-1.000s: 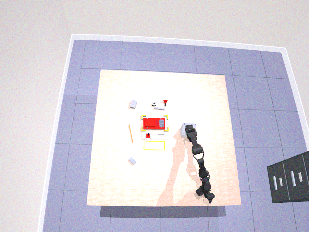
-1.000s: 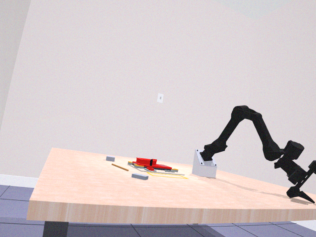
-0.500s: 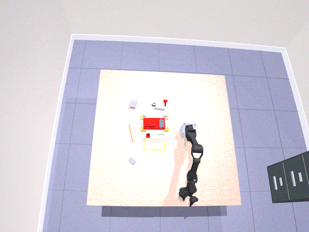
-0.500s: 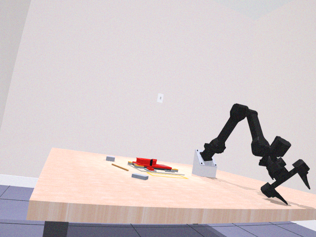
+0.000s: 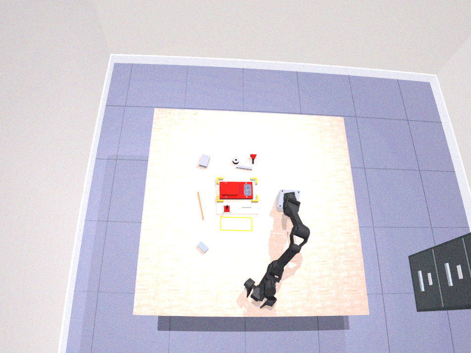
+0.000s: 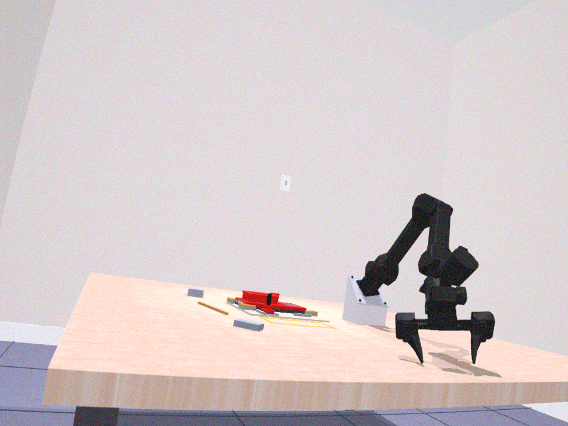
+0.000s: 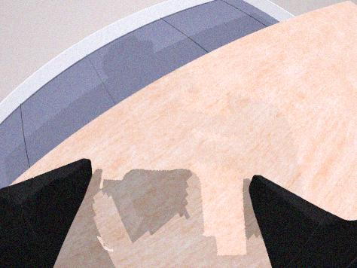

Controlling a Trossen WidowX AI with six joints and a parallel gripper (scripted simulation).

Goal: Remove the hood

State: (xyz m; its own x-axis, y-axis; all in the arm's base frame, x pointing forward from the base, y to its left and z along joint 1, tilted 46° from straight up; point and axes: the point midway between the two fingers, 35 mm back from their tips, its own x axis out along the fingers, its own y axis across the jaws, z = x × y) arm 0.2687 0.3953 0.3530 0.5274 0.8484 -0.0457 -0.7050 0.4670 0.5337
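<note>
The red hood lies 66 cm to the right of my gripper tip, 6 cm ahead of it and 3 cm above it. Also, from my gripper tip: grey bar (81 cm to the right, 5 cm behind, 1 cm below); white wheel (86 cm to the right, 1 cm below, 1 cm behind); thin wooden stick (59 cm to the right, 24 cm ahead, 1 cm below).
</note>
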